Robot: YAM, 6 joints.
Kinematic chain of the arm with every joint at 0, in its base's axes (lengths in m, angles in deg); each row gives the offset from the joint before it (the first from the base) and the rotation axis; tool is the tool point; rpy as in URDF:
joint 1: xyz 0 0 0.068 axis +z
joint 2: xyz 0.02 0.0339 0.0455 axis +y
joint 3: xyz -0.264 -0.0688 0 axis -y
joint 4: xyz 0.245 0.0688 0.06 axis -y
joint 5: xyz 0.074 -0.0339 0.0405 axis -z
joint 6: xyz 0.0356 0 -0.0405 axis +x
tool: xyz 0 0 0 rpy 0 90 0
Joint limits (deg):
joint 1: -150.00..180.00
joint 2: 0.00..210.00
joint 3: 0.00..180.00
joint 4: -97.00..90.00
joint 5: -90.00..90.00
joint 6: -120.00..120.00
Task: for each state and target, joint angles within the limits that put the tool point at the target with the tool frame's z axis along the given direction. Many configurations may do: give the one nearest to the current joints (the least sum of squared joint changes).
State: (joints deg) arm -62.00 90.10 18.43 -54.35 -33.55 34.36
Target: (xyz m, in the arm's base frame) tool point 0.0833 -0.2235 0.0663 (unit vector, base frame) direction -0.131 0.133 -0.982
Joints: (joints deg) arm -68.92 106.38 42.83 -36.35 4.27 34.36
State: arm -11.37 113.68 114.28 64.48 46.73 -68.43
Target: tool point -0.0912 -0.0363 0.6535 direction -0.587 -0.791 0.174
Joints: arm 6.61 85.24 160.85 89.92 45.89 -68.43
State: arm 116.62 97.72 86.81 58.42 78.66 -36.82
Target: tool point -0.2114 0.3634 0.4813 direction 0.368 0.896 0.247
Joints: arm 124.11 105.83 109.14 21.46 53.85 -36.82
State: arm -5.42 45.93 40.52 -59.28 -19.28 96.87
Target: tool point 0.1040 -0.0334 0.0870 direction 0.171 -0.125 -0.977
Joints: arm -16.47 57.76 9.60 -30.30 4.09 96.87
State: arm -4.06 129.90 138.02 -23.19 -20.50 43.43
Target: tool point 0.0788 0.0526 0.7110 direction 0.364 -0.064 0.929
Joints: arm 39.81 79.38 133.26 21.72 16.40 43.43
